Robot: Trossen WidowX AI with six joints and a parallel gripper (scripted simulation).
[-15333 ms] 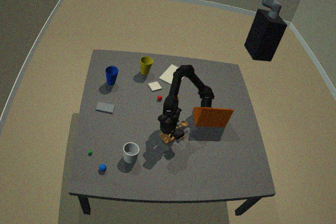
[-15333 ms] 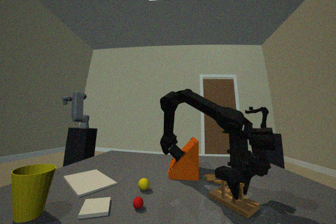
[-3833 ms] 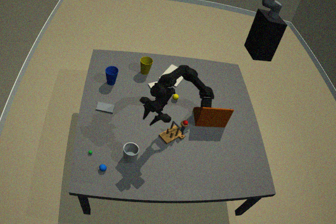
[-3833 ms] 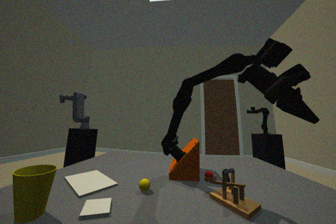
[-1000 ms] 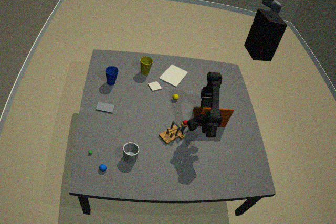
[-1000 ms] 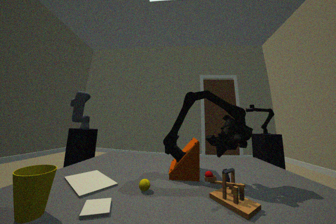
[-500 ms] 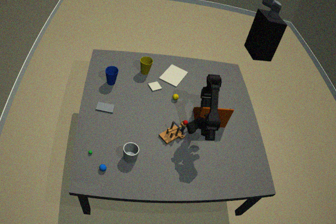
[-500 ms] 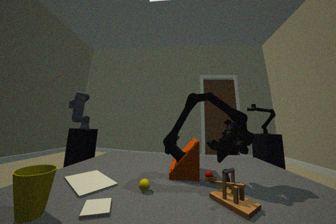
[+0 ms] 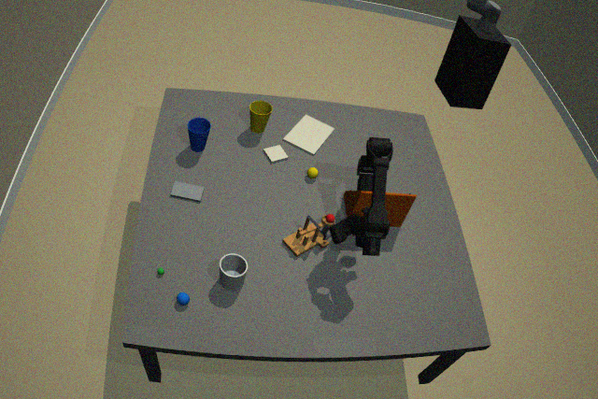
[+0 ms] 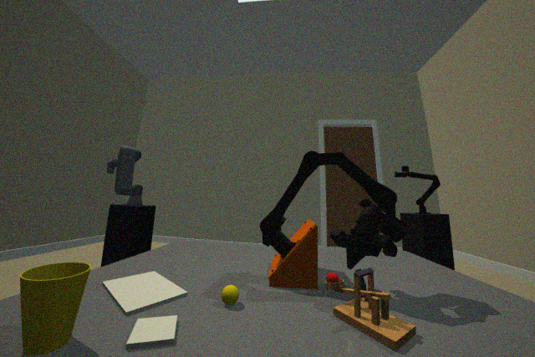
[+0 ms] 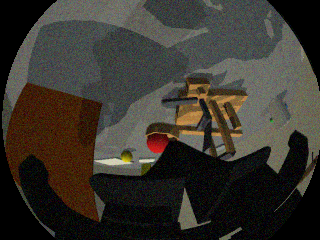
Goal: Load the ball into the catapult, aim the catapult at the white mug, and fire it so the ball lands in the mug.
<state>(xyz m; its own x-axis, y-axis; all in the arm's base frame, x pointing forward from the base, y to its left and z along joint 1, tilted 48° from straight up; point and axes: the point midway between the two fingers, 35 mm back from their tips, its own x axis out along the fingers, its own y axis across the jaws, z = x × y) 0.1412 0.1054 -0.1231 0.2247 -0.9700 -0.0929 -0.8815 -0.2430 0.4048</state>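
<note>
Now: gripper tip 5 cm to the left of the red ball, 2 cm above it and 1 cm short of it. Round my gripper tip: yellow ball: 31 cm to the right, 6 cm below, 1 cm ahead; wooden catapult: 6 cm ahead, 3 cm below, 1 cm to the right; white mug: 39 cm ahead, 15 cm to the left, 6 cm below.
</note>
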